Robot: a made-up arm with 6 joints. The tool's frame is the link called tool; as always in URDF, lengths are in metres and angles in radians. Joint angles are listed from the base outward. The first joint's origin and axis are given. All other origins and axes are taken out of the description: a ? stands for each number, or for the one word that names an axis. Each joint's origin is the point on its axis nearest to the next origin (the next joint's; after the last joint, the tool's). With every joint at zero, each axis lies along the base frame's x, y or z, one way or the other. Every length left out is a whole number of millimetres.
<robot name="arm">
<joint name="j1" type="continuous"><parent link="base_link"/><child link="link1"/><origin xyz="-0.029 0.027 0.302"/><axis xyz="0 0 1"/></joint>
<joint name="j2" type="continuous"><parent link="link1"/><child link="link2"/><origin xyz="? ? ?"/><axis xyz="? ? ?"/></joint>
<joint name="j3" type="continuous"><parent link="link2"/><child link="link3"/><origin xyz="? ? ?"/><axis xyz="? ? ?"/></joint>
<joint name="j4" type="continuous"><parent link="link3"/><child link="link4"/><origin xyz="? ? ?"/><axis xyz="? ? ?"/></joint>
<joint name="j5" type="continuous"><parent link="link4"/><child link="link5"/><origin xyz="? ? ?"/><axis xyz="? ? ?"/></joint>
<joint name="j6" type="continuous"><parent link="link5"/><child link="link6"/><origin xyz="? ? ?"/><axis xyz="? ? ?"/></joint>
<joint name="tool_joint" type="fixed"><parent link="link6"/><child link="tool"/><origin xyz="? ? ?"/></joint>
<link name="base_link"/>
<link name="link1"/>
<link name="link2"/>
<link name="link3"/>
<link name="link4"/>
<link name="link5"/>
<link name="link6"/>
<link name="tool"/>
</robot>
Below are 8 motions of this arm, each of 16 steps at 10 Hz.
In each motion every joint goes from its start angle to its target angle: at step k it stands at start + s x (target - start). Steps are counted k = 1, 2, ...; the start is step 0. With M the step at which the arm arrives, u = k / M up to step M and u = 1 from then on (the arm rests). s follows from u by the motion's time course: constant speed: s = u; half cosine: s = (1 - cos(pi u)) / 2; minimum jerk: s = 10 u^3 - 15 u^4 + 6 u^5.
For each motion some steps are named. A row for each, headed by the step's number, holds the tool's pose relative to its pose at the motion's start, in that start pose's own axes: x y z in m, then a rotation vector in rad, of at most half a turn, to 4 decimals.
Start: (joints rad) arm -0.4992 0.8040 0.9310 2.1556 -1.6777 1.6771
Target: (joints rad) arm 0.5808 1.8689 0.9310 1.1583 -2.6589 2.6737
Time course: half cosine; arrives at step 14
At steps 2, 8, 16:
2: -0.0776 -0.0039 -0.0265 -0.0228 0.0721 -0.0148
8: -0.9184 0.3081 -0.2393 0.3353 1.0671 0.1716
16: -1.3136 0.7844 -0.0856 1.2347 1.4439 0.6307

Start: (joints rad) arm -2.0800 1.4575 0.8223 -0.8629 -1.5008 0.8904
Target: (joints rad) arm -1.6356 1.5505 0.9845 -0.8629 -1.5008 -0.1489
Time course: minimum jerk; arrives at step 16
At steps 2, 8, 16:
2: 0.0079 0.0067 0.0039 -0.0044 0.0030 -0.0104
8: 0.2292 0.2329 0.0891 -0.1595 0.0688 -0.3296
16: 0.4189 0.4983 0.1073 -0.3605 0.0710 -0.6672

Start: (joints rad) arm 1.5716 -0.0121 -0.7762 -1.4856 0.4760 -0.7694
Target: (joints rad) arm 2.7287 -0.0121 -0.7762 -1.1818 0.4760 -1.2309
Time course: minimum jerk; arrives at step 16
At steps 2, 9, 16:
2: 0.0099 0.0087 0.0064 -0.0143 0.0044 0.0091
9: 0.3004 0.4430 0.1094 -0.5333 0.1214 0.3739
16: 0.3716 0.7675 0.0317 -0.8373 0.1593 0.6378

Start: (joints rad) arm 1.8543 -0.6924 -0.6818 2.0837 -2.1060 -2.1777
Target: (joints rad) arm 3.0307 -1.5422 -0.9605 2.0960 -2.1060 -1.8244
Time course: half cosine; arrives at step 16
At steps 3, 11, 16:
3: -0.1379 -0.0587 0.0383 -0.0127 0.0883 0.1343
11: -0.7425 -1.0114 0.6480 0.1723 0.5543 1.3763
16: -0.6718 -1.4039 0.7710 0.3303 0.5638 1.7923

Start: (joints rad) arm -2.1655 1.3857 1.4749 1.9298 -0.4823 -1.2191
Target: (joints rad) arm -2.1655 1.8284 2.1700 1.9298 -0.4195 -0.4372
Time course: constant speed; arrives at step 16
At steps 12, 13, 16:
12: 0.6336 -0.6089 -0.0396 0.6318 0.4169 0.2048
13: 0.6686 -0.6621 -0.0720 0.6955 0.4346 0.2180
16: 0.7512 -0.8150 -0.1906 0.8935 0.4696 0.2511

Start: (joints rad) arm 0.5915 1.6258 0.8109 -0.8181 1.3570 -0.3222
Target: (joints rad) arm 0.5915 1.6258 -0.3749 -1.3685 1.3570 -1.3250
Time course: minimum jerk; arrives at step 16
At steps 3, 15, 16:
3: 0.0020 -0.0481 -0.0363 0.0464 -0.0247 -0.0128
15: 0.6433 -0.6035 -0.7580 0.8437 0.1311 -0.0012
16: 0.6458 -0.6036 -0.7592 0.8447 0.1326 -0.0006

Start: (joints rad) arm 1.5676 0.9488 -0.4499 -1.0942 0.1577 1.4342
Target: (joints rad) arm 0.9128 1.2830 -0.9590 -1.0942 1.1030 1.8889
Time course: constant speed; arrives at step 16
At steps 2, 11, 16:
2: -0.0275 -0.1013 0.0019 0.1469 -0.0361 -0.0060
11: -0.2385 -0.4996 -0.1053 0.7444 -0.3822 0.0159
16: -0.3893 -0.6515 -0.2366 1.0004 -0.6912 0.0544

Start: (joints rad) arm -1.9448 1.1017 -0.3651 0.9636 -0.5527 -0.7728
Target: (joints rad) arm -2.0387 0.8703 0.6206 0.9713 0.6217 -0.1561
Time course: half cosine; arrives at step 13
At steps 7, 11, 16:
7: 0.4266 -0.0985 -0.1695 -0.1798 0.9144 0.2084
11: 0.5899 -0.2214 -0.4286 -0.0447 1.5769 0.4201
16: 0.6015 -0.2410 -0.4733 -0.0065 1.6747 0.4545

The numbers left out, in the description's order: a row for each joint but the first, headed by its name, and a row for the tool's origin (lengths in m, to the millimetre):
j2: xyz 0.018 0.039 0, axis 0 1 0
j3: xyz -0.024 0 0.562, axis 0 1 0
j4: xyz -0.014 0 0.909, axis 0 0 1
j5: xyz -0.017 0.015 0, axis 0 1 0
j6: xyz -0.021 0 0.213, axis 0 0 1
tool: xyz -0.003 0.001 0

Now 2 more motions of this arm.
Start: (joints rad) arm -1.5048 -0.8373 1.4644 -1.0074 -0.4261 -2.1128
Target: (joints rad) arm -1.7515 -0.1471 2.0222 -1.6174 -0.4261 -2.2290
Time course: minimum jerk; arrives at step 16
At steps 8, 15, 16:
8: -0.7158 0.0674 -0.1867 0.0561 -0.7235 -0.1706
15: -1.1340 0.0482 -0.7216 0.2661 -1.3971 -0.1714
16: -1.1350 0.0478 -0.7243 0.2674 -1.3999 -0.1709

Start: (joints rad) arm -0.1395 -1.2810 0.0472 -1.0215 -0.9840 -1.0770
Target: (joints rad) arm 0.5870 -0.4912 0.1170 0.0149 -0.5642 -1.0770
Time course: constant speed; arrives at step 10
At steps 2, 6, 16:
2: 0.0383 0.2206 -0.2530 -0.1720 0.3001 0.2021
6: -0.0795 0.5285 -0.8368 -0.4809 0.9571 0.6065
16: -0.4799 0.6225 -1.3339 -0.7007 1.6645 1.0343

